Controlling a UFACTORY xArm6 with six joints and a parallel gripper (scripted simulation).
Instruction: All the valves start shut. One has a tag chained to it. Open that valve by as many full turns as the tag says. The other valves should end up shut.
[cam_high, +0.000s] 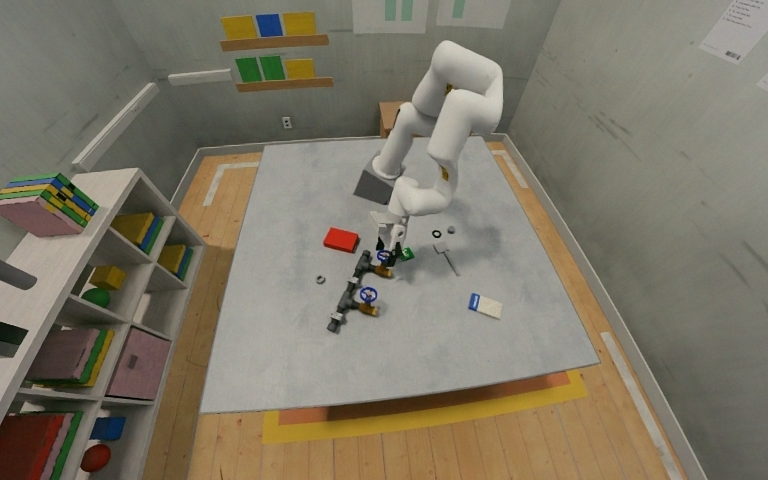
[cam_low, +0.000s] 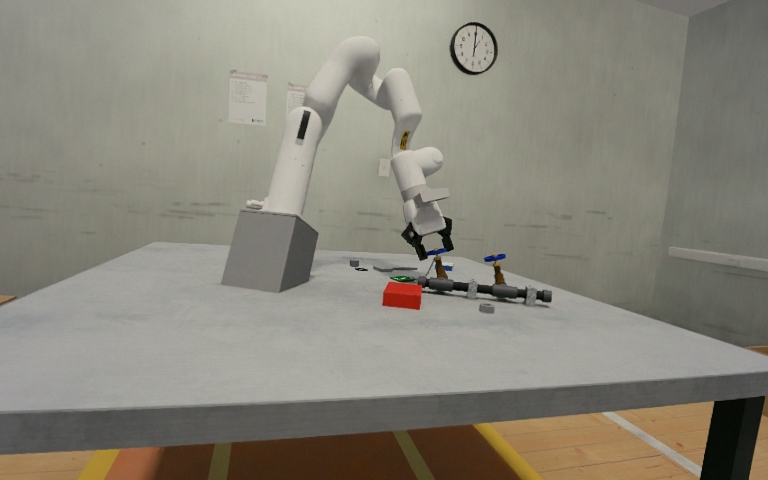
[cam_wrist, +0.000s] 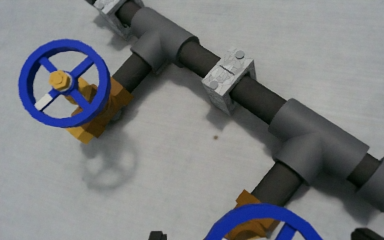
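Right now my hand is 6 cm past the green tag, 9 cm to the right of it and 9 cm above it. Round my hand: grey nut 4 cm ahead, 24 cm to the right, 9 cm below; then red block 13 cm behind, 17 cm to the right, 8 cm below; then grey flat tool 5 cm behind, 25 cm to the left, 9 cm below.
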